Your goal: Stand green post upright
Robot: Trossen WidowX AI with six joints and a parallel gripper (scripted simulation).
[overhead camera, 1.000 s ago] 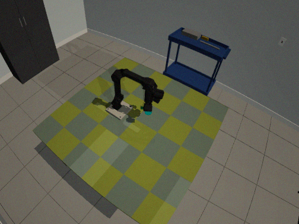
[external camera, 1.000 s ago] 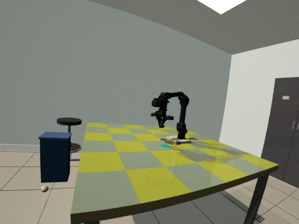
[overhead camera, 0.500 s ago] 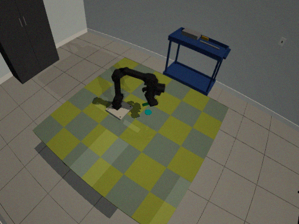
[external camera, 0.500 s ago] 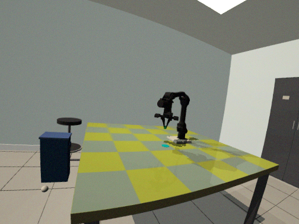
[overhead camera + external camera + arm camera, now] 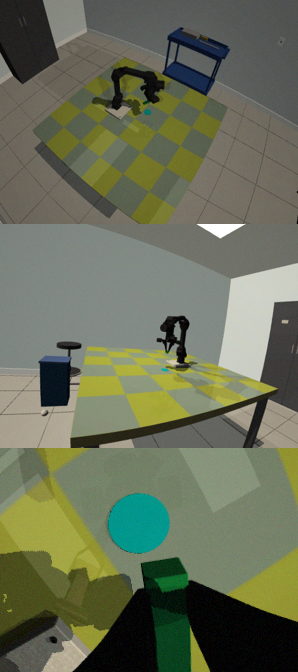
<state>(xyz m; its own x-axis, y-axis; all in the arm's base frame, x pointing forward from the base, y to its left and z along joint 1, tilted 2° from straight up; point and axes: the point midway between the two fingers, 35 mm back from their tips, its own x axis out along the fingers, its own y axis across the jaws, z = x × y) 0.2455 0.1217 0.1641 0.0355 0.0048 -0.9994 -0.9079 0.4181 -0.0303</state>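
My gripper tip is 140 mm above the cyan circle. Round my gripper tip: green post: 10 mm behind, 20 mm to the right.
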